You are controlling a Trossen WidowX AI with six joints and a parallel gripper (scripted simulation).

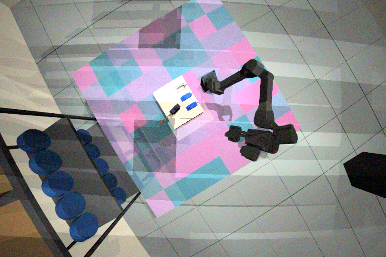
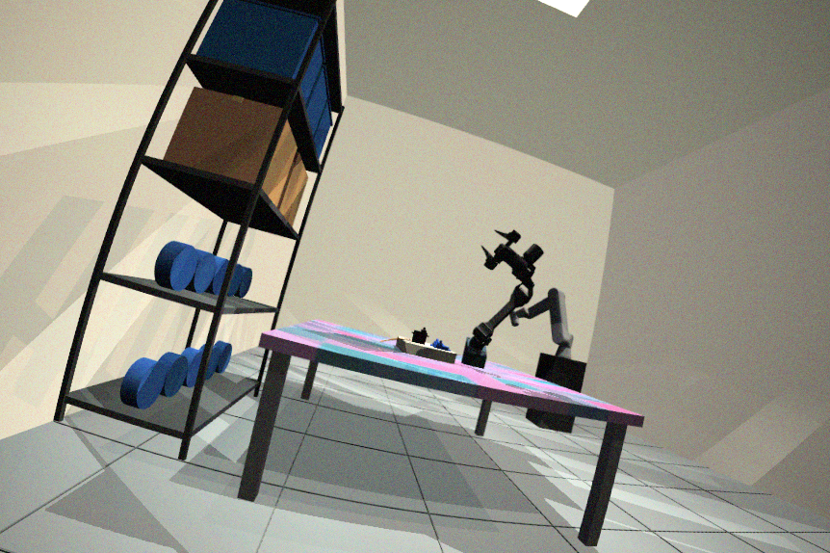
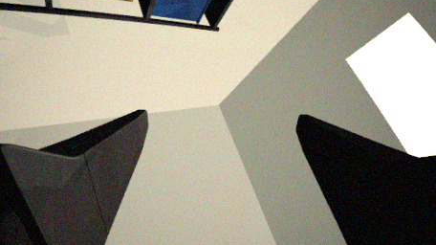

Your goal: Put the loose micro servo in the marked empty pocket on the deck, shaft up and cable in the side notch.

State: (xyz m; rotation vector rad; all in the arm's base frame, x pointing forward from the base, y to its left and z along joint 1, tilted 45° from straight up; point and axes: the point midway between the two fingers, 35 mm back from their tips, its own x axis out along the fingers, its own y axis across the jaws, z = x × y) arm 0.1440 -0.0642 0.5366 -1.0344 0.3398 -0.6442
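Right now the white deck is 53 cm below my gripper tip, 29 cm to the right of it and 16 cm ahead of it.
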